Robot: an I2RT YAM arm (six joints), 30 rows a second.
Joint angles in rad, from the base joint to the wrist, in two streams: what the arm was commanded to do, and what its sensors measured. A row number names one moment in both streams.
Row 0, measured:
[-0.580 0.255 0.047 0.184 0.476 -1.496]
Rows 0 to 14, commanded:
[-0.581 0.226 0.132 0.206 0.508 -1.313]
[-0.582 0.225 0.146 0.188 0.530 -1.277]
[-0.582 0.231 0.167 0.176 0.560 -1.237]
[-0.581 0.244 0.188 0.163 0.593 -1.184]
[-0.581 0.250 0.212 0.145 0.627 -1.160]
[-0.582 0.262 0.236 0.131 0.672 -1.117]
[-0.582 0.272 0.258 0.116 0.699 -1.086]
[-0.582 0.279 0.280 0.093 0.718 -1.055]
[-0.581 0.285 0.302 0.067 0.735 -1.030]
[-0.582 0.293 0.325 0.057 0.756 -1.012]
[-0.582 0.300 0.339 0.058 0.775 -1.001]
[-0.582 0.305 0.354 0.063 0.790 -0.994]
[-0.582 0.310 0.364 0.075 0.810 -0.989]
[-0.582 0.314 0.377 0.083 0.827 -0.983]
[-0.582 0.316 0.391 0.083 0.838 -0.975]
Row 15, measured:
[-0.580 0.300 0.321 0.074 0.721 -1.066]
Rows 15 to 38, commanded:
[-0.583 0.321 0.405 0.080 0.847 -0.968]
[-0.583 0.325 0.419 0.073 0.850 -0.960]
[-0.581 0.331 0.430 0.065 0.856 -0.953]
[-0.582 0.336 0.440 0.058 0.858 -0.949]
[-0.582 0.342 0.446 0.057 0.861 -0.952]
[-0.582 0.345 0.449 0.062 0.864 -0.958]
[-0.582 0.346 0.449 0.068 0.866 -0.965]
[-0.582 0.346 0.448 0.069 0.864 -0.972]
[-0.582 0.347 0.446 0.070 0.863 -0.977]
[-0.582 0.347 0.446 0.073 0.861 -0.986]
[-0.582 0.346 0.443 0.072 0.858 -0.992]
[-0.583 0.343 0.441 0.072 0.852 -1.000]
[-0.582 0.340 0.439 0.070 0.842 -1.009]
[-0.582 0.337 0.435 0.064 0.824 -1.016]
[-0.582 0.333 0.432 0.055 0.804 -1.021]
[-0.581 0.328 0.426 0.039 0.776 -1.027]
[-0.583 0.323 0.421 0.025 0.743 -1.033]
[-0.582 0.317 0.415 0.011 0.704 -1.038]
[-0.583 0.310 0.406 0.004 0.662 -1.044]
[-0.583 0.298 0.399 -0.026 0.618 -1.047]
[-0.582 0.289 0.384 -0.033 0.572 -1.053]
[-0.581 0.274 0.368 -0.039 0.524 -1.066]
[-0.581 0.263 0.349 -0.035 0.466 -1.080]
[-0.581 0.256 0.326 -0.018 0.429 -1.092]
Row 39, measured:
[-0.580 0.292 0.381 -0.014 0.639 -1.040]
